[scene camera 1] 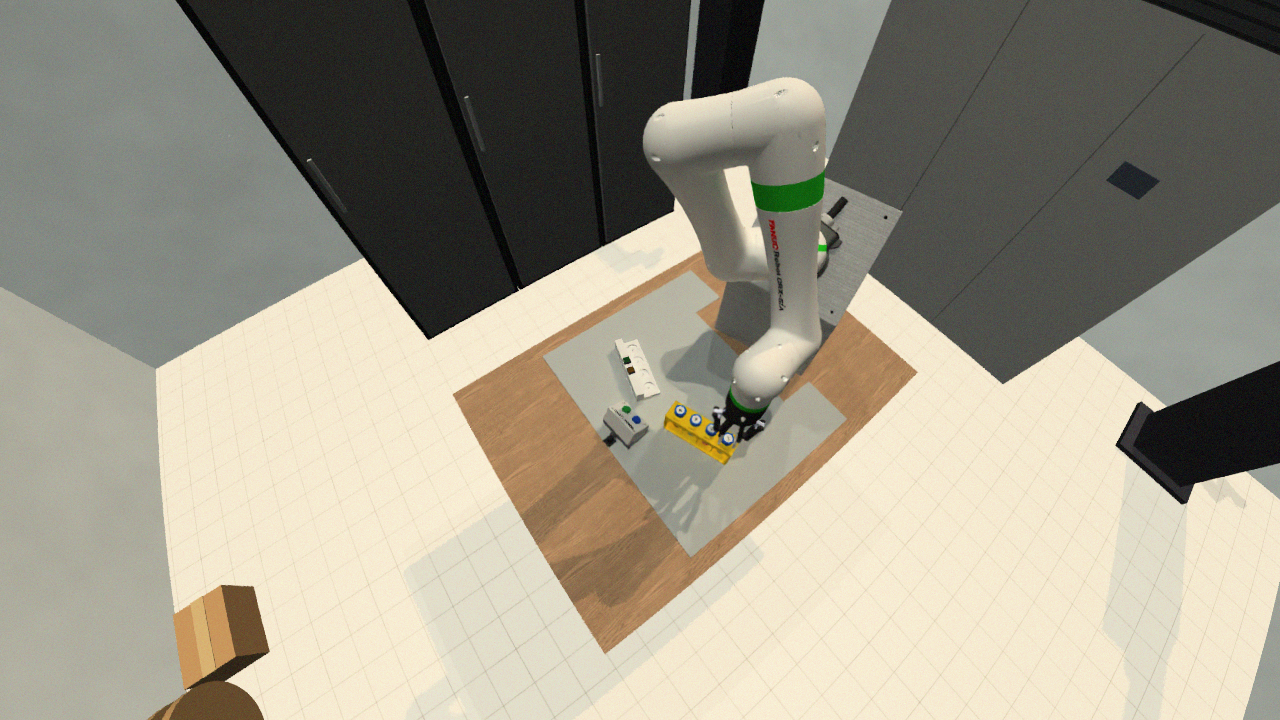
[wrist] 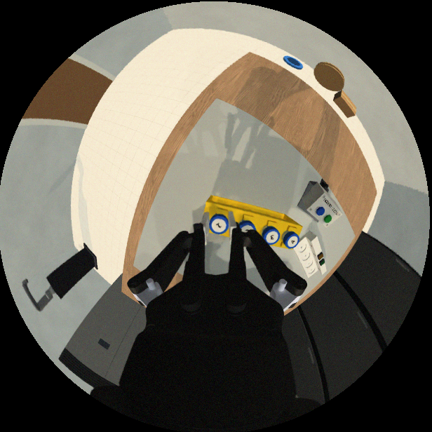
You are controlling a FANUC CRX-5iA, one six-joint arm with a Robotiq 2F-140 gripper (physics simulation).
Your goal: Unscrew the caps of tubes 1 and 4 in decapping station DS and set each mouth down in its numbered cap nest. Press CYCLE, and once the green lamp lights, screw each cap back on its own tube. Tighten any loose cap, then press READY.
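Places are measured from the arm's base along level axes (x ahead, y left, z up), in millimetres.
Pixels of known places: gripper, fingertip midpoint: [scene camera 1: 726, 442].
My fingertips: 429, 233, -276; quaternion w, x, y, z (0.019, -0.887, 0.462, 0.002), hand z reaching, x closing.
Ahead of a thing's pixels: the offset from my fingertips to its top centre, as dx, dy, dz. "spot": to the spot under its first point. Level surfaces: height alone.
The yellow station @(+20, -78, -8) [scene camera 1: 699, 439] [wrist: 245, 209] holds a row of tubes with numbered white-and-blue caps. My gripper [scene camera 1: 733, 436] [wrist: 218, 218] is shut on cap 1 @(-7, -5, +11) [scene camera 1: 727, 438] [wrist: 219, 223] at the end of the row. Whether its thread still grips the tube cannot be told. Cap 2 @(+11, -54, +10) [scene camera 1: 711, 428] [wrist: 246, 227] is partly hidden by a finger in the wrist view. Cap 3 @(+29, -102, +10) [scene camera 1: 695, 420] [wrist: 271, 235] and cap 4 @(+48, -151, +10) [scene camera 1: 680, 411] [wrist: 291, 240] sit in the row. The white nest block @(spot: +38, -350, -106) [scene camera 1: 642, 377] [wrist: 315, 245] shows round nests without caps; its green lamp @(+56, -413, -58) [scene camera 1: 626, 360] [wrist: 322, 261] looks dark.
A grey button box @(+181, -239, -27) [scene camera 1: 623, 425] [wrist: 309, 198] with a green button @(+162, -264, -37) [scene camera 1: 626, 409] [wrist: 328, 219] and a blue button @(+156, -219, -37) [scene camera 1: 636, 419] [wrist: 320, 211] stands beyond cap 4, near the nest block. The grey mat @(dz -112) [scene camera 1: 760, 465] lies on the wooden table @(dz -114) [scene camera 1: 510, 429].
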